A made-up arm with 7 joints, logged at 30 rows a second.
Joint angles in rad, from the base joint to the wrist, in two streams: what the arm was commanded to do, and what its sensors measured. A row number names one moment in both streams.
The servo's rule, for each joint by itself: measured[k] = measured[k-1] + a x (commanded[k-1-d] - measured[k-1]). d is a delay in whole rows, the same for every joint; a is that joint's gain. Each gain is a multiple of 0.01, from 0.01 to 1. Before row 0 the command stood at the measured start. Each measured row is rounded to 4 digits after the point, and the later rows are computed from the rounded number. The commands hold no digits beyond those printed.
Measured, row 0:
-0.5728 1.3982 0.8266 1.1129 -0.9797 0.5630 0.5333
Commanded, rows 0 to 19:
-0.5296 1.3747 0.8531 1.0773 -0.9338 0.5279 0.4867
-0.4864 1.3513 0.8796 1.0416 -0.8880 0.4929 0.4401
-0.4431 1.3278 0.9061 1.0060 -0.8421 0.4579 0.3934
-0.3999 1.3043 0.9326 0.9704 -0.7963 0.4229 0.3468
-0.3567 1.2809 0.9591 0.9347 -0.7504 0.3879 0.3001
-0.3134 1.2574 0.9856 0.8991 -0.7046 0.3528 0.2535
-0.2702 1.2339 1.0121 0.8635 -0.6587 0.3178 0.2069
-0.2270 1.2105 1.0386 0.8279 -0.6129 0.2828 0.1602
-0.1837 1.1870 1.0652 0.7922 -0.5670 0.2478 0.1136
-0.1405 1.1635 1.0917 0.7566 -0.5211 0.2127 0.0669
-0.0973 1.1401 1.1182 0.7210 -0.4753 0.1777 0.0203
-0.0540 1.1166 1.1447 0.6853 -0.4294 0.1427 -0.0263
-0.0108 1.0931 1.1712 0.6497 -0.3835 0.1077 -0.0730
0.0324 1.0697 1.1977 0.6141 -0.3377 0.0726 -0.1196
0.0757 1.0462 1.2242 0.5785 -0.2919 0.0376 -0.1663
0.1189 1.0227 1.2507 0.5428 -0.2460 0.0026 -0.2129
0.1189 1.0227 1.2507 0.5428 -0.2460 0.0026 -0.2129
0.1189 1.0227 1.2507 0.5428 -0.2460 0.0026 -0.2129
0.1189 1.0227 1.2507 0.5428 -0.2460 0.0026 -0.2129
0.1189 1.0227 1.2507 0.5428 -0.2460 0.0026 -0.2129
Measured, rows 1 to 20:
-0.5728 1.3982 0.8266 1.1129 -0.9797 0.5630 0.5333
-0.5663 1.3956 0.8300 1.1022 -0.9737 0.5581 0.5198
-0.5543 1.3907 0.8364 1.0840 -0.9626 0.5490 0.4967
-0.5376 1.3838 0.8455 1.0606 -0.9469 0.5362 0.4667
-0.5169 1.3751 0.8568 1.0335 -0.9273 0.5203 0.4319
-0.4929 1.3647 0.8701 1.0039 -0.9043 0.5018 0.3937
-0.4660 1.3529 0.8851 0.9725 -0.8783 0.4809 0.3530
-0.4366 1.3398 0.9016 0.9398 -0.8498 0.4581 0.3106
-0.4052 1.3256 0.9194 0.9062 -0.8190 0.4336 0.2670
-0.3720 1.3104 0.9384 0.8720 -0.7862 0.4076 0.2225
-0.3373 1.2942 0.9583 0.8374 -0.7517 0.3803 0.1774
-0.3013 1.2772 0.9791 0.8025 -0.7158 0.3519 0.1318
-0.2642 1.2595 1.0006 0.7673 -0.6786 0.3226 0.0860
-0.2262 1.2412 1.0228 0.7320 -0.6402 0.2925 0.0399
-0.1874 1.2223 1.0455 0.6966 -0.6009 0.2617 -0.0064
-0.1479 1.2029 1.0687 0.6612 -0.5607 0.2303 -0.0528
-0.1079 1.1831 1.0924 0.6257 -0.5198 0.1984 -0.0992
-0.0739 1.1655 1.1130 0.6008 -0.4842 0.1710 -0.1322
-0.0450 1.1498 1.1309 0.5834 -0.4532 0.1474 -0.1556
-0.0204 1.1358 1.1465 0.5712 -0.4263 0.1271 -0.1722
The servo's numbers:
d 1
a 0.15 0.11 0.13 0.30 0.13 0.14 0.29

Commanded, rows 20 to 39:
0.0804 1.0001 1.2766 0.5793 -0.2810 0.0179 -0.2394
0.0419 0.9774 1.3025 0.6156 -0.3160 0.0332 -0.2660
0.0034 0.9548 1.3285 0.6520 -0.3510 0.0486 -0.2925
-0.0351 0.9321 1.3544 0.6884 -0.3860 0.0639 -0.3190
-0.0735 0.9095 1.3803 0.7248 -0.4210 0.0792 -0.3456
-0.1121 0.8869 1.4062 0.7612 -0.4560 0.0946 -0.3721
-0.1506 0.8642 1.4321 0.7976 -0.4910 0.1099 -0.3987
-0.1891 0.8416 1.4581 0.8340 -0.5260 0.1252 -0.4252
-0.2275 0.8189 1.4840 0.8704 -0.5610 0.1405 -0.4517
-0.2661 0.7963 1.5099 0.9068 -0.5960 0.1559 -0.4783
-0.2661 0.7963 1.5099 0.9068 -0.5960 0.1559 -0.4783
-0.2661 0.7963 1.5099 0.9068 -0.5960 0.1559 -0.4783
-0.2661 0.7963 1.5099 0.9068 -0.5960 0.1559 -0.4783
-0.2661 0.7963 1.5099 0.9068 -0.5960 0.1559 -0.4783
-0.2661 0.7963 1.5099 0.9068 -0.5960 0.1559 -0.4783
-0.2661 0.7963 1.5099 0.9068 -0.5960 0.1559 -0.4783
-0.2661 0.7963 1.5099 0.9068 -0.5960 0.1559 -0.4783
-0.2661 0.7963 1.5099 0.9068 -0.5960 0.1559 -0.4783
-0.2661 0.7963 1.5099 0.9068 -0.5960 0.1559 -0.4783
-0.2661 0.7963 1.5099 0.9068 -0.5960 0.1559 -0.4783
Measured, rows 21 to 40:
0.0005 1.1234 1.1600 0.5627 -0.4029 0.1097 -0.1840
0.0125 1.1098 1.1752 0.5677 -0.3871 0.0968 -0.2001
0.0169 1.0952 1.1917 0.5821 -0.3779 0.0879 -0.2192
0.0149 1.0798 1.2095 0.6031 -0.3744 0.0824 -0.2405
0.0074 1.0636 1.2283 0.6287 -0.3759 0.0798 -0.2633
-0.0047 1.0466 1.2481 0.6575 -0.3818 0.0797 -0.2872
-0.0208 1.0290 1.2687 0.6886 -0.3914 0.0818 -0.3118
-0.0403 1.0109 1.2899 0.7213 -0.4043 0.0857 -0.3370
-0.0626 0.9923 1.3118 0.7551 -0.4201 0.0912 -0.3626
-0.0873 0.9732 1.3342 0.7897 -0.4384 0.0981 -0.3884
-0.1141 0.9537 1.3570 0.8248 -0.4589 0.1062 -0.4145
-0.1369 0.9364 1.3769 0.8494 -0.4767 0.1132 -0.4330
-0.1563 0.9210 1.3942 0.8666 -0.4922 0.1192 -0.4461
-0.1728 0.9073 1.4092 0.8787 -0.5057 0.1243 -0.4554
-0.1868 0.8951 1.4223 0.8871 -0.5174 0.1287 -0.4620
-0.1987 0.8842 1.4337 0.8930 -0.5276 0.1325 -0.4667
-0.2088 0.8745 1.4436 0.8971 -0.5365 0.1358 -0.4701
-0.2174 0.8659 1.4522 0.9000 -0.5442 0.1386 -0.4725
-0.2247 0.8582 1.4597 0.9020 -0.5509 0.1410 -0.4742
-0.2309 0.8514 1.4662 0.9034 -0.5568 0.1431 -0.4754

